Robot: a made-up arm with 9 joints. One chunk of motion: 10 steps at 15 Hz.
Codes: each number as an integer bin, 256 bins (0 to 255) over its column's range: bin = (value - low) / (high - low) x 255, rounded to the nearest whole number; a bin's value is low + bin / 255 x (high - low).
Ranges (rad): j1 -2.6..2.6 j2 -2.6..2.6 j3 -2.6..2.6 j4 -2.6..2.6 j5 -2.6..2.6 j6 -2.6..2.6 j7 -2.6..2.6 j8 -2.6..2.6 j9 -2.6..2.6
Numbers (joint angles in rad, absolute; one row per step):
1: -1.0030 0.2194 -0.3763 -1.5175 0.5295 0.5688 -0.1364 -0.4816 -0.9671
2: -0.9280 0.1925 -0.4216 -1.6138 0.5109 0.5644 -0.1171 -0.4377 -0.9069
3: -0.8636 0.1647 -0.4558 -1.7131 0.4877 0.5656 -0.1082 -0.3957 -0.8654
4: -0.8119 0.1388 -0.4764 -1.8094 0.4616 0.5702 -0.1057 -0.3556 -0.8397
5: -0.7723 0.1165 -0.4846 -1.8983 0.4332 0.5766 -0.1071 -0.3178 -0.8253
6: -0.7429 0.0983 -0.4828 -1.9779 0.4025 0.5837 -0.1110 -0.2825 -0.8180
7: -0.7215 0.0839 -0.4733 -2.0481 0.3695 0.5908 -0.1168 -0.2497 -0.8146
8: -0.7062 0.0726 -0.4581 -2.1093 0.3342 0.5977 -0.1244 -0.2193 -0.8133
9: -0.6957 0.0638 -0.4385 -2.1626 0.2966 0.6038 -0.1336 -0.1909 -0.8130
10: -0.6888 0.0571 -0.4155 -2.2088 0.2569 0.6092 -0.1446 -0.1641 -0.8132
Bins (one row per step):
1: 78 138 109 53 153 155 121 104 80
2: 82 137 107 48 153 155 122 106 83
3: 85 136 105 43 151 155 122 108 85
4: 88 134 104 39 150 155 122 110 86
5: 90 133 104 34 149 156 122 112 87
6: 91 132 104 31 147 156 122 114 87
7: 92 132 104 27 146 156 122 115 88
8: 93 131 105 24 144 157 121 117 88
9: 93 131 106 21 142 157 121 118 88
10: 94 130 107 19 140 157 120 119 88

